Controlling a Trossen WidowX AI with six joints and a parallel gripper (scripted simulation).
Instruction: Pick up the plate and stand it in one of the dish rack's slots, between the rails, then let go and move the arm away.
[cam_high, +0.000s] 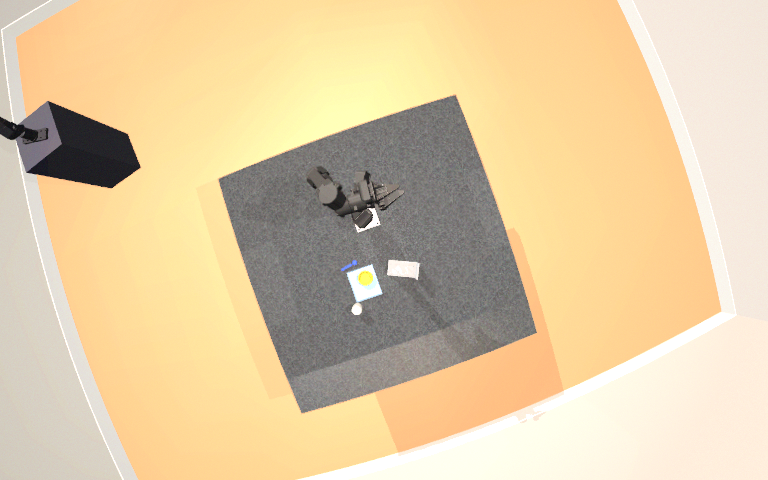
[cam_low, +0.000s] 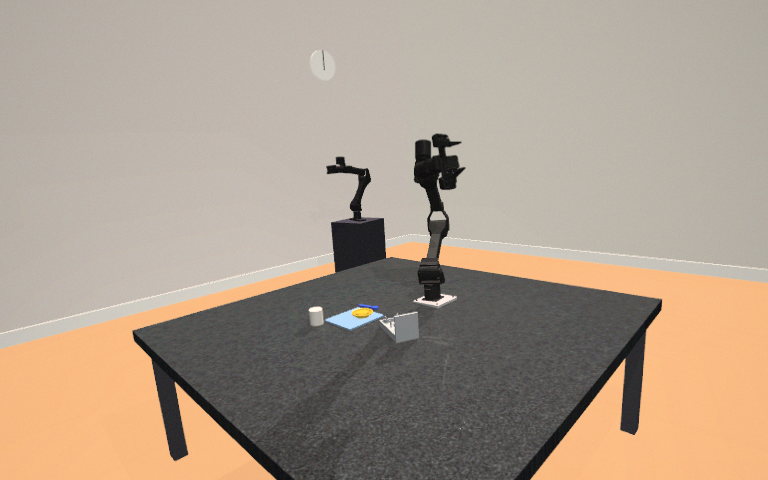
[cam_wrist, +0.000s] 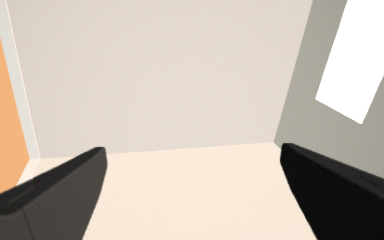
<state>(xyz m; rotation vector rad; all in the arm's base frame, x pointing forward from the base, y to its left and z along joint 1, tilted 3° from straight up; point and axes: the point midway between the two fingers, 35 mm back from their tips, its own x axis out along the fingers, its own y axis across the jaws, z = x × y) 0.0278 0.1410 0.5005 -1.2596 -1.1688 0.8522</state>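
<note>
Right now the yellow plate is 22 cm ahead of my gripper tip, 28 cm to the right of it and 51 cm below it. The rest, counted from my gripper tip: white cup 34 cm ahead, 39 cm to the right, 50 cm below; light blue mat 25 cm ahead, 30 cm to the right, 52 cm below; dish rack 27 cm ahead, 10 cm to the right, 50 cm below.
</note>
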